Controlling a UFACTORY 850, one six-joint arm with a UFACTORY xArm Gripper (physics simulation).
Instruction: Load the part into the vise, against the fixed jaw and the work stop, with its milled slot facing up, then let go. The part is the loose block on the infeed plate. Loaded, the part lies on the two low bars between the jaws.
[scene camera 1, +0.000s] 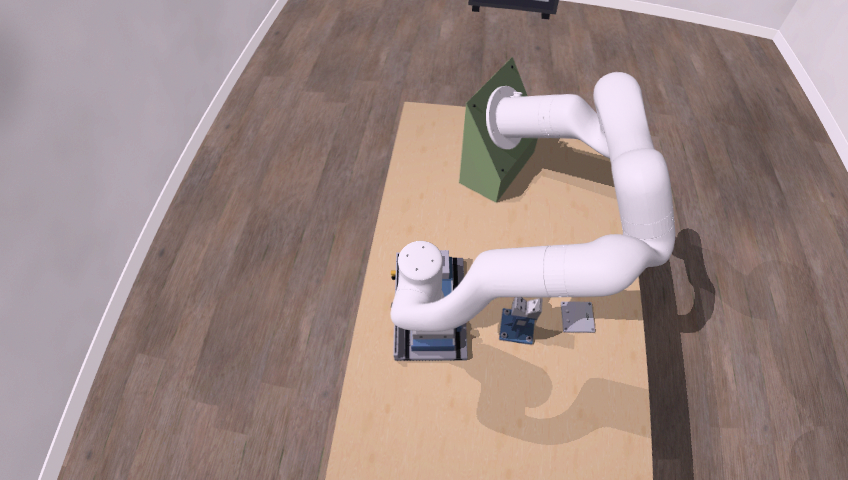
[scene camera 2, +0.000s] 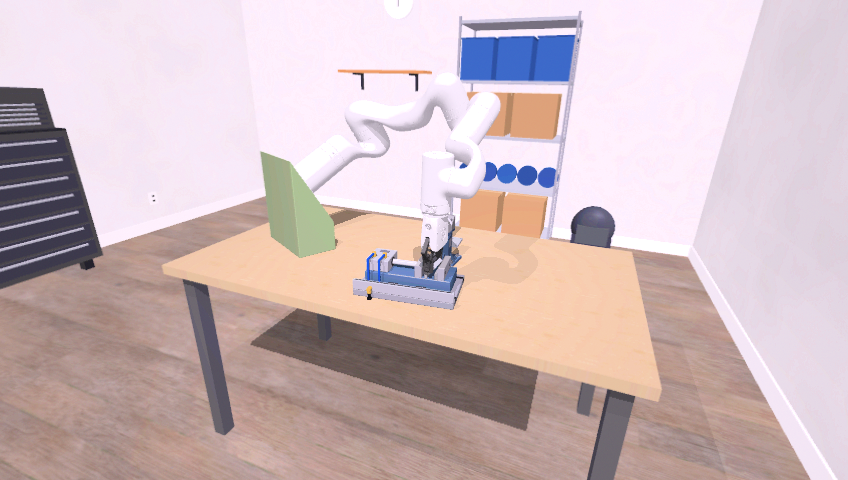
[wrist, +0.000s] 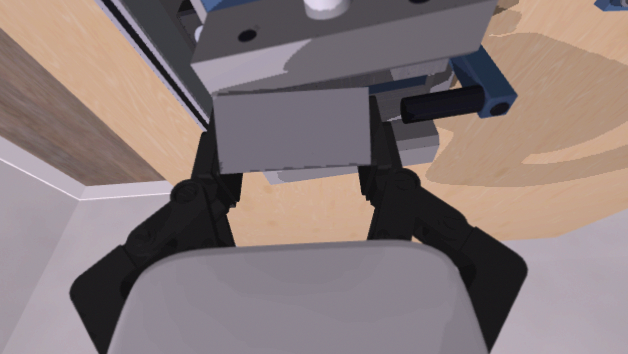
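My gripper (scene camera 2: 427, 265) (wrist: 297, 120) is shut on the part, a grey block (wrist: 292, 142), gripped by its two ends over the gap between the vise jaws. In the wrist view a broad plain face of the part shows; its milled slot does not show, and the part looks tilted in the fingers. Its upper edge is close to the jaw with the round shaft (wrist: 350, 57); contact cannot be told. The fixed jaw (wrist: 420, 147) (scene camera 2: 443, 268) is partly hidden behind the part. The work stop, a black rod (wrist: 440, 104) on a blue bracket, is right of the part. The low bars are mostly hidden.
The vise base (scene camera 1: 429, 355) (scene camera 2: 404, 293) stands on the table (scene camera 1: 416, 416) (scene camera 2: 535, 321). A blue stand with a metal V-shaped top (scene camera 1: 516, 334) and the grey infeed plate (scene camera 1: 578, 324) are beside it. A green pedestal (scene camera 1: 482, 166) (scene camera 2: 303, 220) carries the arm.
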